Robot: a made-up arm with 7 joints. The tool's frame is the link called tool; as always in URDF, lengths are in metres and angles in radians.
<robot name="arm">
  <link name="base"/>
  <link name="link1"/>
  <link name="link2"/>
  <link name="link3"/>
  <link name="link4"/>
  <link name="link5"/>
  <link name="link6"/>
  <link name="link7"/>
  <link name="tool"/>
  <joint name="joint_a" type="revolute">
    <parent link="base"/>
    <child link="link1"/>
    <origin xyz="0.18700 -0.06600 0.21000" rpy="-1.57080 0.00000 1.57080"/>
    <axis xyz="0 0 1"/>
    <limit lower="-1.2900" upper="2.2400"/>
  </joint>
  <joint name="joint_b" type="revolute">
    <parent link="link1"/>
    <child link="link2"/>
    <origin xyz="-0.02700 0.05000 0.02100" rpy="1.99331 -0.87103 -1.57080"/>
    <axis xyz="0 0 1"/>
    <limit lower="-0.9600" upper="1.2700"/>
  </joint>
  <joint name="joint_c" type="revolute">
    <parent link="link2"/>
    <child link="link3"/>
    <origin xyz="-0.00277 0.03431 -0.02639" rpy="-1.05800 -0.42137 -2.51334"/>
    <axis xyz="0 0 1"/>
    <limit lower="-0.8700" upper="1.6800"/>
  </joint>
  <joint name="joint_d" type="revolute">
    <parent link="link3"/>
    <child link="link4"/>
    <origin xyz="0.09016 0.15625 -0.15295" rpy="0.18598 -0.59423 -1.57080"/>
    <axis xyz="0 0 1"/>
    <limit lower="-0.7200" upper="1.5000"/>
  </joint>
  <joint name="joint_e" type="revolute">
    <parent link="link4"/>
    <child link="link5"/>
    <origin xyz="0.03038 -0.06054 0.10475" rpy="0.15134 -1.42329 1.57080"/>
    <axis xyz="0 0 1"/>
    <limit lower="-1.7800" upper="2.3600"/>
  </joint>
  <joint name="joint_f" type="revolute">
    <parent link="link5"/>
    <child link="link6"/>
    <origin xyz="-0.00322 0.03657 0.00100" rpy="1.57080 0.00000 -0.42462"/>
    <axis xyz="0 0 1"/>
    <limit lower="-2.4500" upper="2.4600"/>
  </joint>
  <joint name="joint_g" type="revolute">
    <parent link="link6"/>
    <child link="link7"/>
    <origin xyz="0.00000 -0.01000 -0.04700" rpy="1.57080 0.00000 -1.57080"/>
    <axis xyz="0 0 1"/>
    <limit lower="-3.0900" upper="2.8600"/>
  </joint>
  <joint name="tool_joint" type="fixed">
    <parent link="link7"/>
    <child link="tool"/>
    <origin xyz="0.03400 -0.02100 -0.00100" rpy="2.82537 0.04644 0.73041"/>
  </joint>
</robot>
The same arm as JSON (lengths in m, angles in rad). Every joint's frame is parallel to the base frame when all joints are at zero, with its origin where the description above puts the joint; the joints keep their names.
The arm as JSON. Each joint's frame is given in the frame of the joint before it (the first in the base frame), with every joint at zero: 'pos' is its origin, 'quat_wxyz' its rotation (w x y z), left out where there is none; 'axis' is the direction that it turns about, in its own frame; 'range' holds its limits. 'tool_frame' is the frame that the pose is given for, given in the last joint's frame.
{"length_unit": "m", "angle_unit": "rad", "joints": [
  {"joint": "joint_a", "pos": [0.187, -0.066, 0.21], "axis": [-1.0, 0.0, 0.0], "range": [-1.29, 2.24]},
  {"joint": "joint_b", "pos": [-0.021, -0.027, -0.05], "axis": [0.264089, -0.912062, 0.313687], "range": [-0.96, 1.27]},
  {"joint": "joint_c", "pos": [-0.025, 0.01, -0.034], "axis": [-0.052902, -0.167606, 0.984434], "range": [-0.87, 1.68]},
  {"joint": "joint_d", "pos": [0.12, 0.164, -0.121], "axis": [-0.145296, 0.427687, 0.892173], "range": [-0.72, 1.5]},
  {"joint": "joint_e", "pos": [-0.079, 0.022, 0.094], "axis": [-1.0, 0.0, 0.0], "range": [-1.78, 2.36]},
  {"joint": "joint_f", "pos": [-0.001, 0.032, -0.018], "axis": [0.0, -1.0, 0.0], "range": [-2.45, 2.46]},
  {"joint": "joint_g", "pos": [0.01, 0.047, 0.0], "axis": [0.0, 0.0, -1.0], "range": [-3.09, 2.86]}
], "tool_frame": {"pos": [0.034, 0.021, 0.001], "quat_wxyz": [0.920848, -0.15521, 0.034803, -0.356003]}}

